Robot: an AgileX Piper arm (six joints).
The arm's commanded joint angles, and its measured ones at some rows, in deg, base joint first. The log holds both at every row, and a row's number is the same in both.
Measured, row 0:
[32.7, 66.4, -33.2, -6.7, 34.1, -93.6]
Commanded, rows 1 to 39:
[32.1, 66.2, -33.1, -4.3, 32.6, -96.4]
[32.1, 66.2, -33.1, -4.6, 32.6, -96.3]
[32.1, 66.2, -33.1, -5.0, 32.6, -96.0]
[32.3, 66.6, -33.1, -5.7, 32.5, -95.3]
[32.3, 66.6, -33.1, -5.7, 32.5, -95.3]
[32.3, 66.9, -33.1, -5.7, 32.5, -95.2]
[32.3, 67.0, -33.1, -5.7, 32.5, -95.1]
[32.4, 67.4, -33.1, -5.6, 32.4, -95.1]
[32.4, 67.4, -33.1, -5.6, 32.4, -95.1]
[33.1, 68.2, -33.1, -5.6, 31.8, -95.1]
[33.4, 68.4, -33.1, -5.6, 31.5, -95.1]
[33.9, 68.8, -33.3, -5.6, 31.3, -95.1]
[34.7, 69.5, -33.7, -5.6, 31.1, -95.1]
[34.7, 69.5, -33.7, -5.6, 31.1, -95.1]
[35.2, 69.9, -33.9, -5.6, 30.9, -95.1]
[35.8, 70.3, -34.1, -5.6, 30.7, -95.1]
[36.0, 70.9, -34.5, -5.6, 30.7, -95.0]
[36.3, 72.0, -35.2, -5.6, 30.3, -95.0]
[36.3, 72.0, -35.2, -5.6, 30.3, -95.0]
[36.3, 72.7, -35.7, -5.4, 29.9, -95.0]
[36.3, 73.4, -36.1, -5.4, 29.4, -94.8]
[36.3, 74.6, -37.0, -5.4, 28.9, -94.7]
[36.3, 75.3, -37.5, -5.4, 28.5, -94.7]
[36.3, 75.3, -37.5, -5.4, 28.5, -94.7]
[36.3, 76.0, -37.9, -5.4, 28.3, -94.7]
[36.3, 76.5, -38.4, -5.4, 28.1, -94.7]
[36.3, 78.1, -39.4, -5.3, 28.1, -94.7]
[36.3, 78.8, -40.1, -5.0, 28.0, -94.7]
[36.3, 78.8, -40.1, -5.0, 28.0, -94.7]
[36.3, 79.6, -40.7, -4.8, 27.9, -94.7]
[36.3, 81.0, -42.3, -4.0, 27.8, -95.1]
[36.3, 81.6, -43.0, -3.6, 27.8, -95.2]
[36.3, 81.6, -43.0, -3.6, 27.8, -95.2]
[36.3, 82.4, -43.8, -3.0, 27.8, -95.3]
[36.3, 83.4, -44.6, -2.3, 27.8, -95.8]
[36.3, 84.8, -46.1, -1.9, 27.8, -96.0]
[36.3, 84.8, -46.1, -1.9, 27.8, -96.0]
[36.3, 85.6, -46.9, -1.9, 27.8, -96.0]
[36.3, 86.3, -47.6, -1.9, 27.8, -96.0]
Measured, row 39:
[36.3, 85.6, -46.2, -2.5, 29.2, -95.5]
